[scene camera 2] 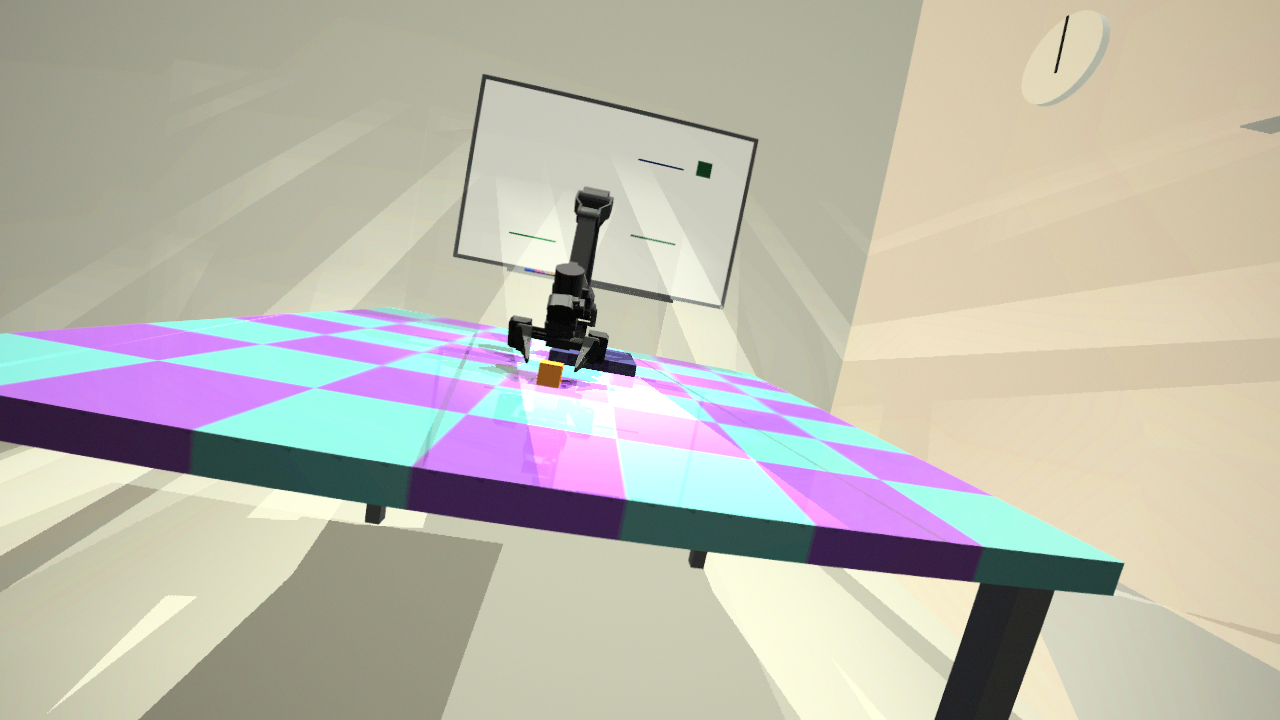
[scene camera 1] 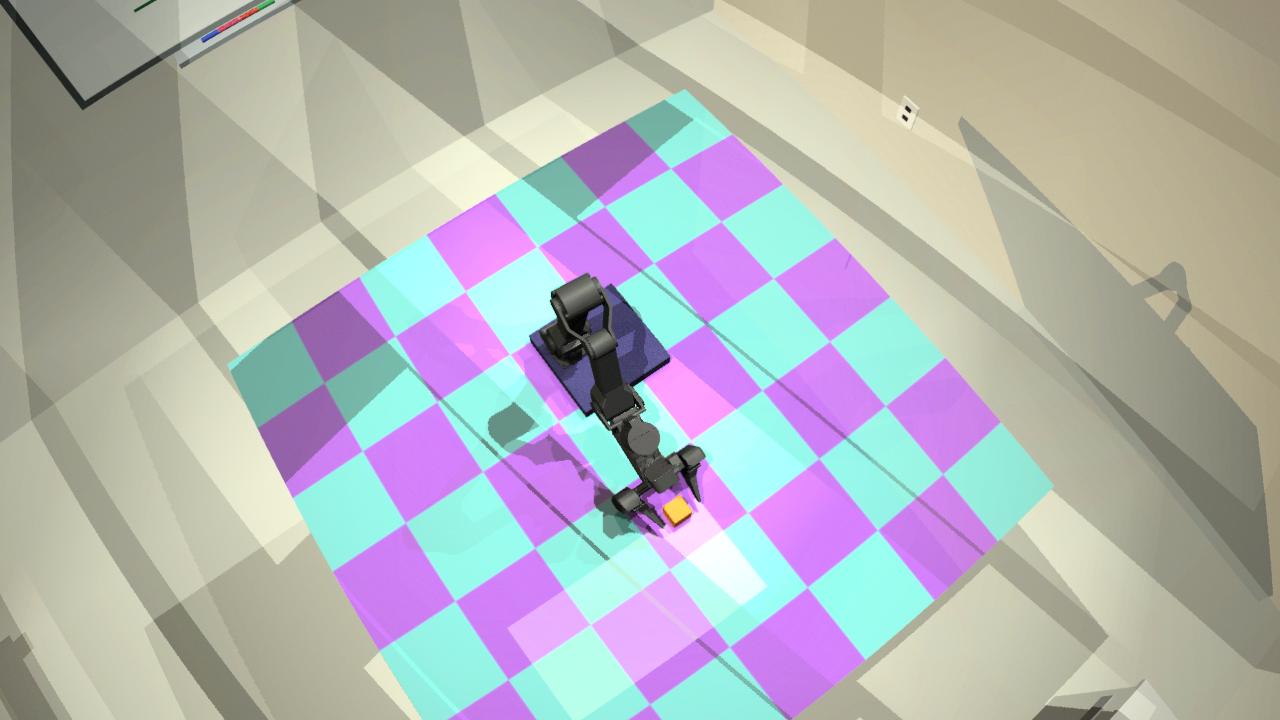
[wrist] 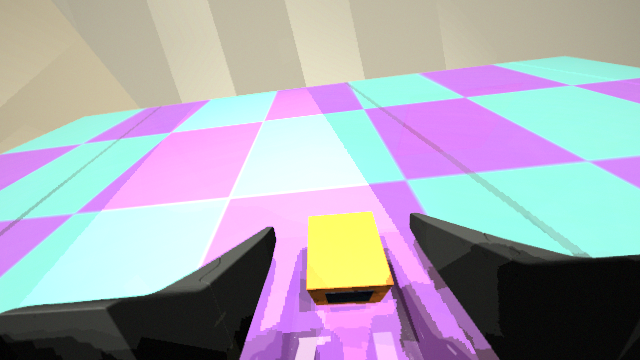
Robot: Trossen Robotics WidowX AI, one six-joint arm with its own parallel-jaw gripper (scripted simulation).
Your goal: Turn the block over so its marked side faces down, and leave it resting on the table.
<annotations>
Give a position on an orange block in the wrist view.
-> At 346, 263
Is the gripper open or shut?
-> Open.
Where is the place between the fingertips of the gripper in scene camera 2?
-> At 551, 365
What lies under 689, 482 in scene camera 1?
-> The gripper.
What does the gripper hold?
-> Nothing.
</annotations>
